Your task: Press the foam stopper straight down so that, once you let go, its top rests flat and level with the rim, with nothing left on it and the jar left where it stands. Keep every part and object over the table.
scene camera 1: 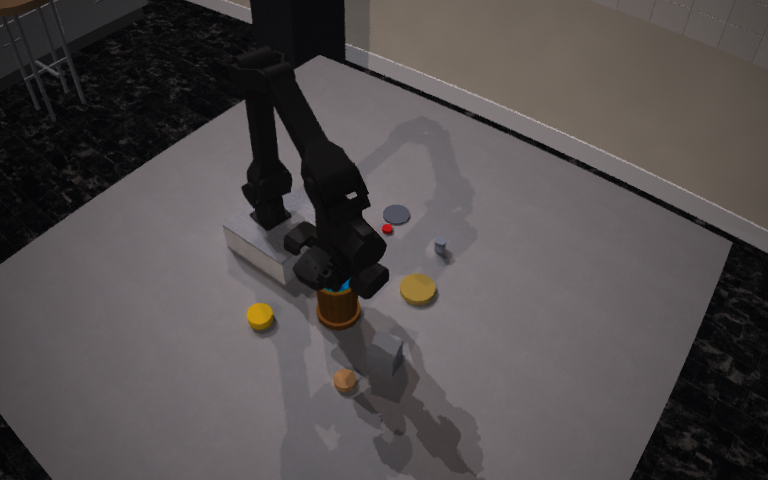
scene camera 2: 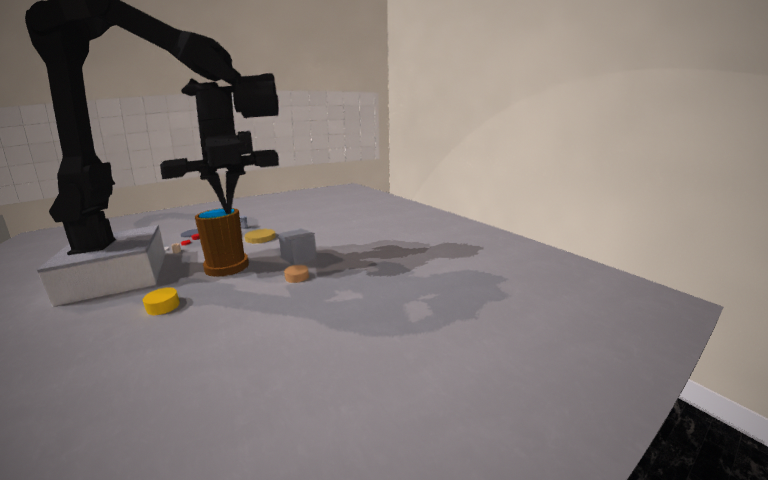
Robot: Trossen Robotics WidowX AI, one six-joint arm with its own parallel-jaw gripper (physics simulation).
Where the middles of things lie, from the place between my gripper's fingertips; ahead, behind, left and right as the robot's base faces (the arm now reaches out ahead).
Scene:
Right now my hand is 5 cm above the brown ribbed jar (scene camera 2: 221,238), 2 cm to the right of it and 2 cm past it. From my hand the other things lie so: grey block (scene camera 2: 297,246) (12 cm ahead, 8 cm below, 1 cm to the left); then yellow disc (scene camera 2: 160,301) (12 cm behind, 10 cm to the right, 10 cm below).

